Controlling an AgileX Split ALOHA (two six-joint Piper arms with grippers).
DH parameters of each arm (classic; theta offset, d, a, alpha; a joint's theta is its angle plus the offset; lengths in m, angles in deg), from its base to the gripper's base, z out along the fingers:
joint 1: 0 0.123 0 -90
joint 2: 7.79 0 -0.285 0
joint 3: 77.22 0 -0.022 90
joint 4: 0 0.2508 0 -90
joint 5: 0 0 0.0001 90
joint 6: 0 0.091 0 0
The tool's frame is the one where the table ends.
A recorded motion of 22 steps. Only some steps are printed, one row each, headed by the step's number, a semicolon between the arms.
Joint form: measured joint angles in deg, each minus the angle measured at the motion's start. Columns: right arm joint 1, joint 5, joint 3, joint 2, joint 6, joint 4; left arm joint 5, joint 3, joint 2, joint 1, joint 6, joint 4.
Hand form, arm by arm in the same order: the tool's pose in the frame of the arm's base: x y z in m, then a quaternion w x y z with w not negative. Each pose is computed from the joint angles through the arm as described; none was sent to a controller.
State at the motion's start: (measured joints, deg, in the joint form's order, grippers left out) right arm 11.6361 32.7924 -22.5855 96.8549 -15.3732 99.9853; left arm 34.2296 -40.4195 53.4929 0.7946 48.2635 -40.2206
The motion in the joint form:
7: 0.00 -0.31 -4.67 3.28 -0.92 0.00; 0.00 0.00 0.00 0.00 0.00 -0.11
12: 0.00 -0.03 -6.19 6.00 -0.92 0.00; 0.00 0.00 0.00 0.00 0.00 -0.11
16: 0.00 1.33 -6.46 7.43 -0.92 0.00; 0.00 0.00 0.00 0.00 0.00 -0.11
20: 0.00 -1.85 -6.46 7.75 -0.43 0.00; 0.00 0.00 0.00 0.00 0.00 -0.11
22: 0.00 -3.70 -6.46 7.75 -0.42 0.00; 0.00 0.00 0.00 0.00 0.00 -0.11
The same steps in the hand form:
7: 0.2246 0.0955 0.1022 0.04379 -0.50604 -0.78559 -0.35334; 0.1838 -0.0306 0.3102 0.46668 0.17869 0.85935 -0.10864
12: 0.2310 0.0972 0.0949 0.05227 -0.50895 -0.78549 -0.34820; 0.1838 -0.0306 0.3102 0.46668 0.17869 0.85935 -0.10864
16: 0.2311 0.0990 0.0906 0.06625 -0.50876 -0.78378 -0.34996; 0.1838 -0.0306 0.3102 0.46668 0.17869 0.85935 -0.10864
20: 0.2320 0.0949 0.0865 0.05258 -0.52166 -0.78579 -0.32810; 0.1838 -0.0306 0.3102 0.46668 0.17869 0.85935 -0.10864
22: 0.2326 0.0925 0.0849 0.04269 -0.52652 -0.78790 -0.31649; 0.1838 -0.0306 0.3102 0.46668 0.17869 0.85935 -0.10864

